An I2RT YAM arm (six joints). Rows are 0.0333 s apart.
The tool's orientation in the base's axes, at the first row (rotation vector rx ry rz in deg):
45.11, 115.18, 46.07
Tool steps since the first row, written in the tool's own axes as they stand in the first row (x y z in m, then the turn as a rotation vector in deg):
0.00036, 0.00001, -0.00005, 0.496, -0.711, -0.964
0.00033, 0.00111, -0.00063, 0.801, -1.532, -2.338
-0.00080, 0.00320, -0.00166, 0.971, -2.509, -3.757
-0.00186, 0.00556, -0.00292, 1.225, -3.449, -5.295
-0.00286, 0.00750, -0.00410, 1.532, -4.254, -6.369
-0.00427, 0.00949, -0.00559, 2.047, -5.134, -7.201
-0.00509, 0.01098, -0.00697, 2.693, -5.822, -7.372
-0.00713, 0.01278, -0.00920, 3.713, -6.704, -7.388
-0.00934, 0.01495, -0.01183, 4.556, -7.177, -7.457
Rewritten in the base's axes. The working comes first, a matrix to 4 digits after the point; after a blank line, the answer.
The tool's axes in the first row as the columns of a matrix, in the base's axes (used below as rounded here):
-0.4742, 0.2384, 0.8475
0.7571, 0.6017, 0.2544
-0.4494, 0.7623, -0.4658

-0.00021, 0.00027, -0.00013, -1.222, -0.298, -0.316
-0.00043, 0.00076, 0.00099, -2.727, -0.910, -0.439
-0.00026, 0.00090, 0.00357, -4.243, -1.730, -0.599
-0.00027, 0.00119, 0.00643, -5.891, -2.495, -0.713
-0.00033, 0.00130, 0.00891, -7.138, -3.020, -0.965
-0.00045, 0.00106, 0.01176, -8.297, -3.371, -1.479
-0.00088, 0.00098, 0.01390, -8.913, -3.340, -2.214
-0.00137, -0.00005, 0.01723, -9.620, -3.102, -3.338
-0.00203, -0.00109, 0.02110, -10.191, -2.766, -4.045

